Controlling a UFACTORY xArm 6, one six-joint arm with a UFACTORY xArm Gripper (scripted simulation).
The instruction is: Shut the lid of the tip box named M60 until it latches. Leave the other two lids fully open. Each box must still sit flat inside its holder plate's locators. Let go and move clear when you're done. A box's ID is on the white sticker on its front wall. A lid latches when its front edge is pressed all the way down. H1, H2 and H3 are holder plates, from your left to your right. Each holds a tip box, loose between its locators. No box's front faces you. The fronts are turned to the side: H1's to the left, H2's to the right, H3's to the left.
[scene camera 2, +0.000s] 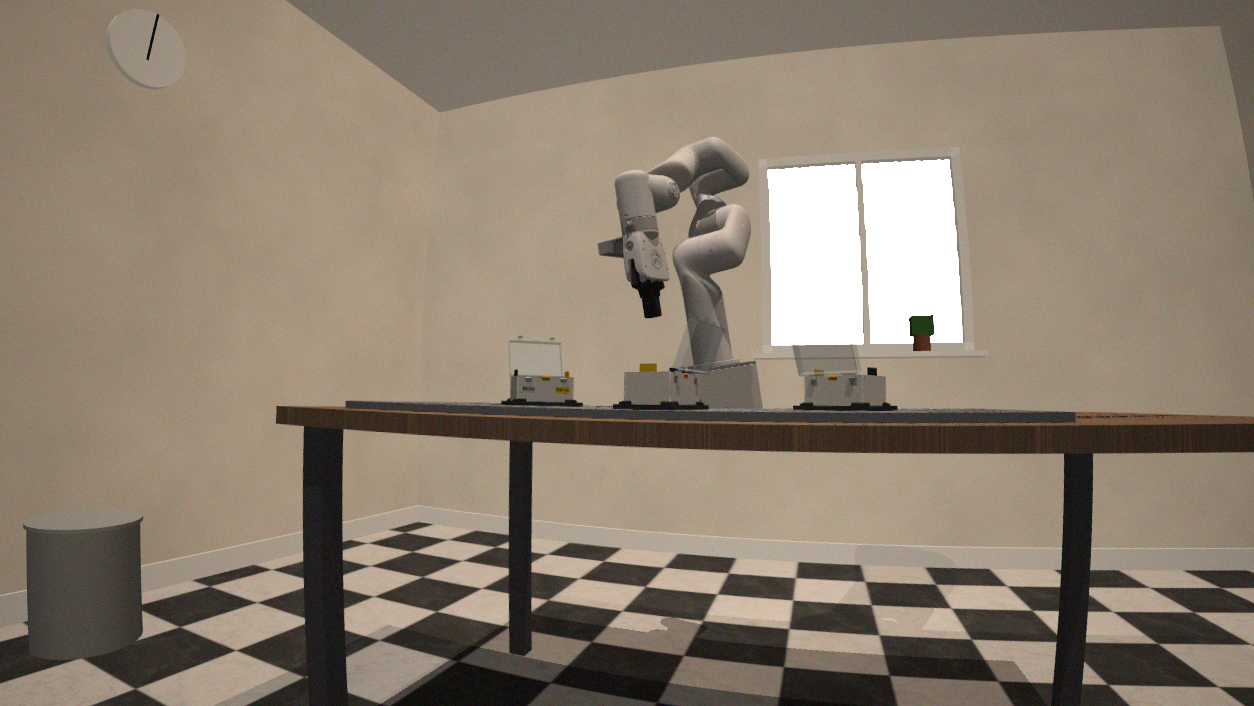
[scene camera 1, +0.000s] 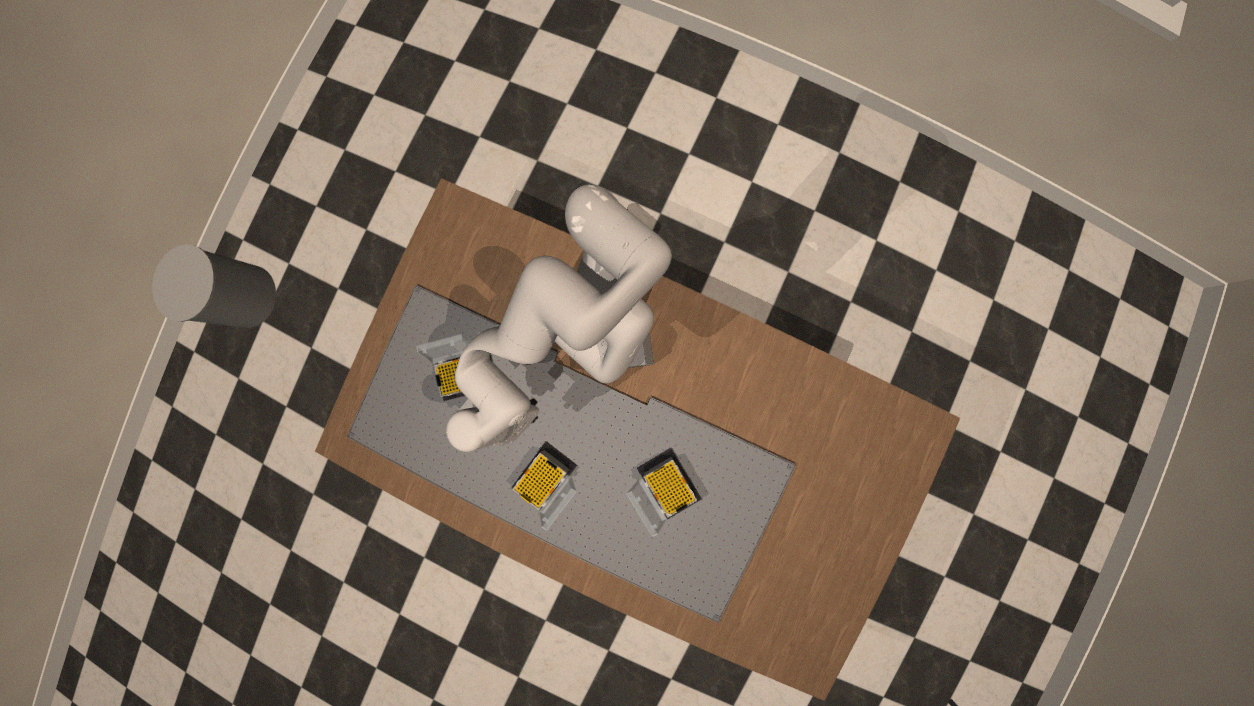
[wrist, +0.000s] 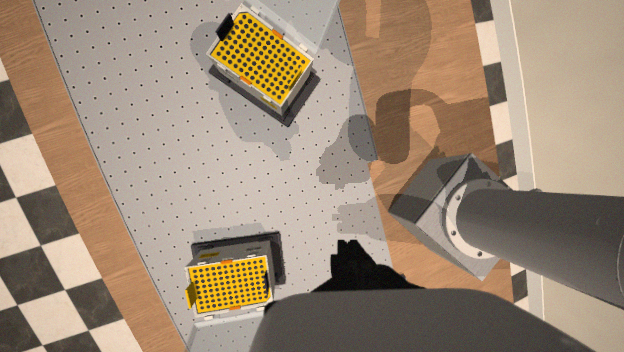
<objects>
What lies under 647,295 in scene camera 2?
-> My gripper.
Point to a tip box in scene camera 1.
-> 566,488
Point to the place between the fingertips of my gripper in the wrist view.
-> At 346,256
</objects>
